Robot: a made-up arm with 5 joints.
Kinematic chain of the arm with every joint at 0, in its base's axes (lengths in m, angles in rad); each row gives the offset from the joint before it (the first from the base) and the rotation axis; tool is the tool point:
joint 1: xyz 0 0 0.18 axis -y
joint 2: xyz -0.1 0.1 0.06 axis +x
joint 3: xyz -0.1 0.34 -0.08 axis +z
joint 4: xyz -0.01 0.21 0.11 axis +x
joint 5: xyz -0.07 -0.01 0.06 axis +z
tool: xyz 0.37 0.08 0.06
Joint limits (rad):
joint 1: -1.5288..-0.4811
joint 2: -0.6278..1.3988
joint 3: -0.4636..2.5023
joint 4: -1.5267..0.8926
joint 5: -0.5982..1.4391
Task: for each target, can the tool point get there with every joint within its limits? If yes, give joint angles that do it. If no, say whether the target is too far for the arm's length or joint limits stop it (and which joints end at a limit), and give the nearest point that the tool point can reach.
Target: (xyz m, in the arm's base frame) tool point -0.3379 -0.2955 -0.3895
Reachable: no: joint limits stop it (at a limit: joint 1, joint 3, joint 4, joint 5) | nearest point -0.3884 -0.0595 0.1224 | short by 0.566 m
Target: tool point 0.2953 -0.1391 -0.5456
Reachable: no: joint limits stop it (at a limit: joint 1, joint 2, joint 3) | nearest point 0.5026 0.0232 0.0294 | short by 0.632 m
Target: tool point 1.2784 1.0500 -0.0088
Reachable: no: too far | nearest point 0.7821 0.6686 0.2373 | short by 0.673 m
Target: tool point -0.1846 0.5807 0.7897
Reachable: yes | joints -0.6347 0.3238 1.8537 0.0613 -0.0953
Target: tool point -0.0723 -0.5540 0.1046
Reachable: no: joint limits stop it (at a limit: joint 1, joint 2, joint 3, joint 4, joint 5) | nearest point -0.2254 -0.2863 0.4358 | short by 0.453 m
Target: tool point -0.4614 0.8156 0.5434
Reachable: yes | joints -0.6060 -0.0339 1.1042 -0.5013 0.6639
